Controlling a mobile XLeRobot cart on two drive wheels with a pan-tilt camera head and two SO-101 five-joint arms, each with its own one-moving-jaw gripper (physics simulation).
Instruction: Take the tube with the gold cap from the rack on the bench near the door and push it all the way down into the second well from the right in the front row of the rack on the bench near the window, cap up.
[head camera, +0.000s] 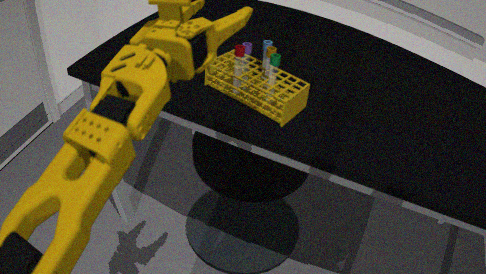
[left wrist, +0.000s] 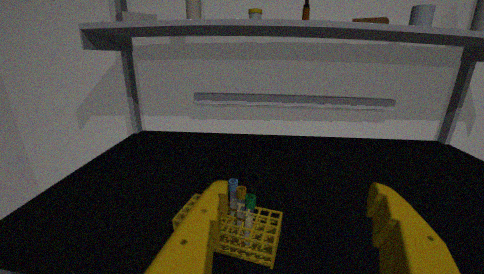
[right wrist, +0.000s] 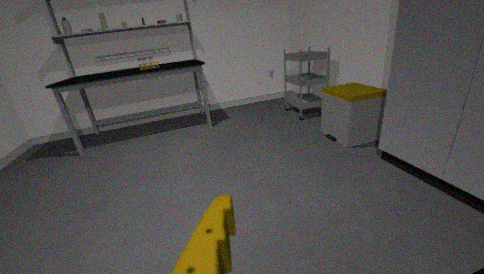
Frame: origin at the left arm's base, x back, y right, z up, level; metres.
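Seen in the pictures: left hand, tool point: (head camera: 202, 3) (left wrist: 227, 194); right hand, tool point: (right wrist: 232, 208).
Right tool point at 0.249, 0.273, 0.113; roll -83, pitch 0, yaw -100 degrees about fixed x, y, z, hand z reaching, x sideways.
Note:
A point is followed by its place in that frame, as x, y, z.
The tube with the gold cap (head camera: 271, 50) {-0.598, -0.074, 0.105} (left wrist: 241, 192) {-0.597, -0.076, 0.104} stands cap up in the yellow rack (head camera: 296, 106) {-0.581, -0.003, 0.011} (left wrist: 277, 237) {-0.561, -0.007, 0.040}, between a blue-capped tube (head camera: 267, 44) {-0.621, -0.093, 0.104} (left wrist: 233, 186) {-0.621, -0.094, 0.099} and a green-capped tube (head camera: 275, 59) {-0.574, -0.055, 0.102} (left wrist: 251, 201) {-0.573, -0.056, 0.104}. My left gripper (head camera: 226, 42) (left wrist: 299, 184) is open and empty, above the bench at the rack's left end in the head view. In the left wrist view its left jaw hides part of the rack. My right gripper (right wrist: 226, 210) shows one jaw, fully open, over floor. A small yellow rack (right wrist: 149, 66) {2.733, 0.587, 0.015} sits on a distant bench (right wrist: 107, 75) {2.740, 1.011, -0.013}; its wells cannot be made out.
Red-capped (head camera: 240, 50) {-0.567, -0.123, 0.102} and purple-capped (head camera: 247, 48) {-0.586, -0.118, 0.100} tubes stand in the near rack on the black bench (head camera: 380, 125) {-0.674, 0.181, -0.013}. A dark stool (head camera: 245, 172) {-0.638, -0.118, -0.292} is under its front edge. A shelf (left wrist: 300, 31) {-1.061, 0.064, 0.425} spans above. A cart (right wrist: 306, 79) {2.748, -1.234, -0.383} and yellow-lidded bin (right wrist: 350, 120) {1.605, -0.967, -0.527} stand across the room.

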